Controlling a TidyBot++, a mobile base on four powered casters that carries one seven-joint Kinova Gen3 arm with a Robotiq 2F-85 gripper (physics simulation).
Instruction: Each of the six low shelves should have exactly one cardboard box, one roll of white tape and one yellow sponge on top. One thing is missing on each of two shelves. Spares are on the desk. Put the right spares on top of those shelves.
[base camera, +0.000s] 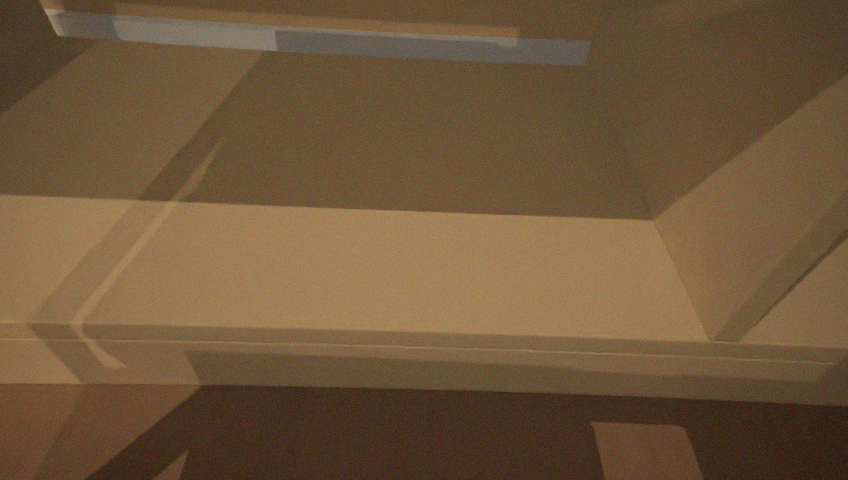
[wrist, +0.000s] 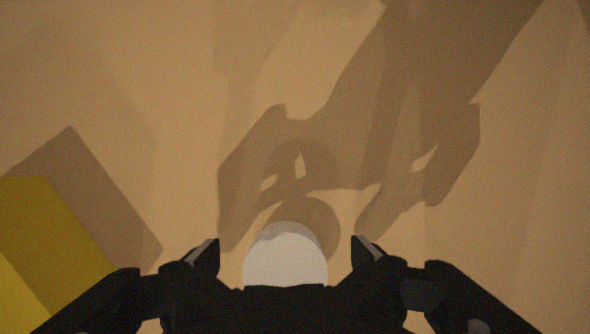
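Observation:
A white roll of tape (wrist: 285, 265) stands on the tan shelf top (wrist: 170, 65) at the bottom middle of the wrist view, its round white end toward the camera. My gripper (wrist: 285, 251) is open around it, with a gap on each side between the roll and the fingertips. The roll's lower part is hidden behind the gripper's body. A yellow sponge (wrist: 55, 225) lies to the left on the same top, partly cut off and partly behind the left finger. No cardboard box shows in either view.
In the base camera view a tan shelf unit (base camera: 368, 267) stands close in front, with a side panel (base camera: 731, 226) at the right. A grey-white strip (base camera: 196, 35) runs across the top. The brown floor (base camera: 416, 440) shows at the bottom. Arm and gripper shadows fall on the shelf top.

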